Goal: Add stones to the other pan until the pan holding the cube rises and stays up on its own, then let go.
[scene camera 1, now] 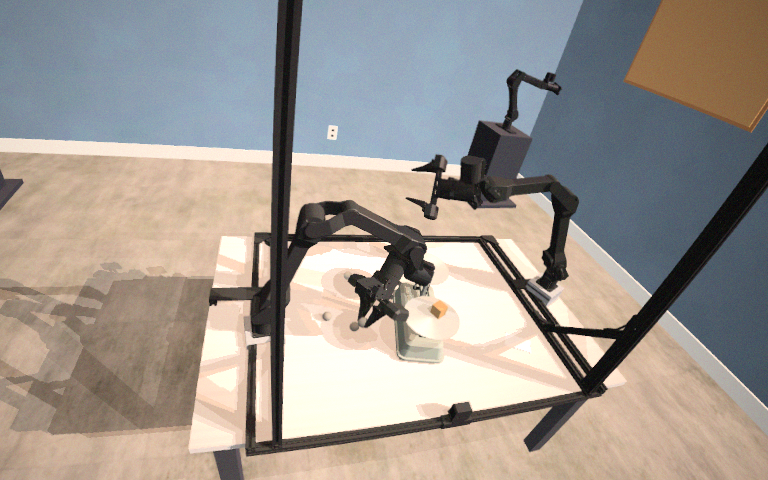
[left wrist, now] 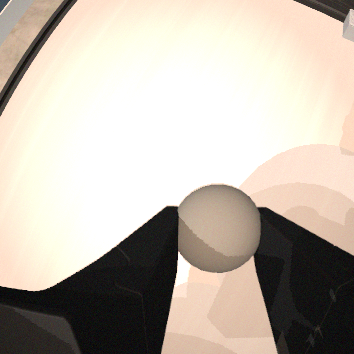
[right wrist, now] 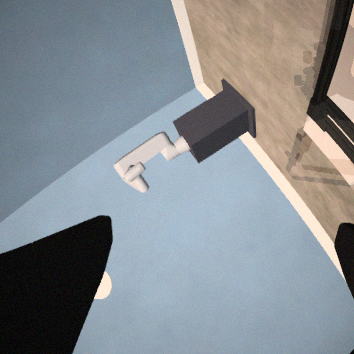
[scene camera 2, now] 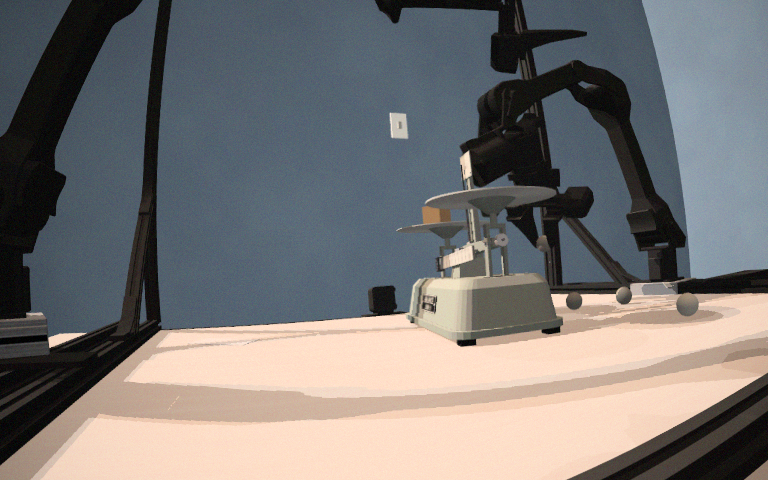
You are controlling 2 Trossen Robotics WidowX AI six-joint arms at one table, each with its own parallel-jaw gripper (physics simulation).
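Seen in the pictures: left gripper, fingertip midpoint: [scene camera 1: 362, 324] [left wrist: 215, 218] [scene camera 2: 544, 247]; right gripper, fingertip midpoint: [scene camera 1: 408, 184] [right wrist: 230, 233]; left arm's base, origin of the base link: [scene camera 1: 263, 327] [scene camera 2: 663, 280]; right arm's base, origin of the base link: [scene camera 1: 546, 284].
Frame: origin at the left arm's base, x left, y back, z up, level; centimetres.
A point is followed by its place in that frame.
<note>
The orange cube [scene camera 1: 438, 309] @(z 15.1, x -15.3, y -41.9 cm) [scene camera 2: 436, 214] @(z 13.8, x -12.9, y -44.1 cm) sits on one pan [scene camera 1: 417, 320] @(z 12.3, x -15.5, y -36.4 cm) [scene camera 2: 408, 229] @(z 12.1, x -16.8, y -46.7 cm) of the pale green balance scale [scene camera 1: 420, 352] @(z 1.6, x -18.2, y -39.0 cm) [scene camera 2: 498, 305] @(z 1.7, x 5.6, y -49.8 cm). The other pan [scene camera 2: 453, 199] @(z 13.3, x 2.1, y -52.1 cm) looks empty and higher in scene camera 2; my left arm partly hides it in scene camera 1. My left gripper [scene camera 1: 362, 322] @(z 8.2, x -10.7, y -23.6 cm) [scene camera 2: 542, 243] @(z 8.2, x -10.7, y -23.6 cm) [left wrist: 215, 218] @(z 8.2, x -10.7, y -23.6 cm) is shut on a round grey stone [left wrist: 219, 215] @(z 10.1, x -10.6, y -23.5 cm), held above the table beside the scale. Three more stones lie on the table: one [scene camera 1: 326, 315] @(z 0.3, x 0.9, y -17.6 cm), another [scene camera 1: 354, 326] @(z 0.3, x -4.6, y -24.5 cm) and a farther one [scene camera 1: 347, 275] @(z 0.1, x 16.9, y -28.7 cm). My right gripper [scene camera 1: 411, 184] @(z 32.6, x 19.6, y -44.4 cm) [right wrist: 230, 233] @(z 32.6, x 19.6, y -44.4 cm) is open and empty, high up.
A black frame [scene camera 1: 362, 435] @(z -2.8, x -33.5, y -18.1 cm) runs around the white table [scene camera 1: 339, 396] @(z -2.1, x -23.4, y -15.1 cm), with an upright post [scene camera 1: 281, 169] @(z 62.4, x -31.7, y 1.2 cm) at the left. A small black box [scene camera 1: 460, 413] @(z 2.7, x -37.6, y -40.3 cm) [scene camera 2: 382, 299] @(z 0.9, x -35.2, y -42.2 cm) sits on the frame's front rail. A dark pedestal [scene camera 1: 498, 150] [right wrist: 212, 125] with another arm stands beyond the table.
</note>
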